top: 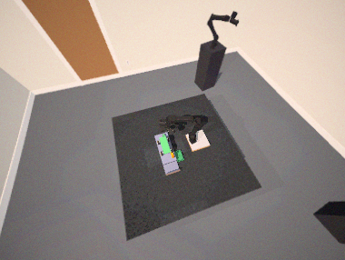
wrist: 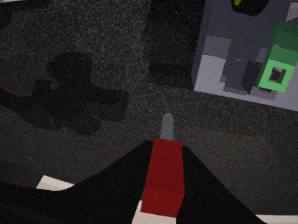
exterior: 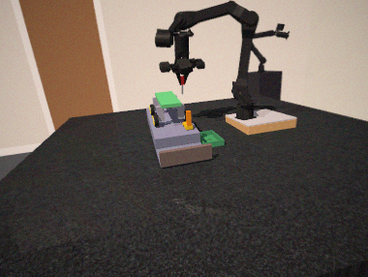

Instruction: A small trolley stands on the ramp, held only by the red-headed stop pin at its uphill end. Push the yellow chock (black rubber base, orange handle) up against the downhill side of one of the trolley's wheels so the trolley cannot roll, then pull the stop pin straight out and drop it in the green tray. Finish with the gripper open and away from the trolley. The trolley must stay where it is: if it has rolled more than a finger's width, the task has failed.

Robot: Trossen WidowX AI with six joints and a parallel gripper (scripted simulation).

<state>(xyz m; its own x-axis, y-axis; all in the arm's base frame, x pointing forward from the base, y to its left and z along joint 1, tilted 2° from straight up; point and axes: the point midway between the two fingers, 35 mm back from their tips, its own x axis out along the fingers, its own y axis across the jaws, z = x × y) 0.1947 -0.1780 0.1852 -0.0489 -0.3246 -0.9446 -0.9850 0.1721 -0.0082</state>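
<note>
Now: the yellow chock 25 cm to the left of my gripper tip, 10 cm below it and 9 cm ahead of it. The rest, counted from my gripper tip: grey ramp: 13 cm to the left, 13 cm below, 12 cm ahead; trolley: 13 cm to the left, 12 cm ahead, 7 cm below; red-headed stop pin: right at my gripper tip.
</note>
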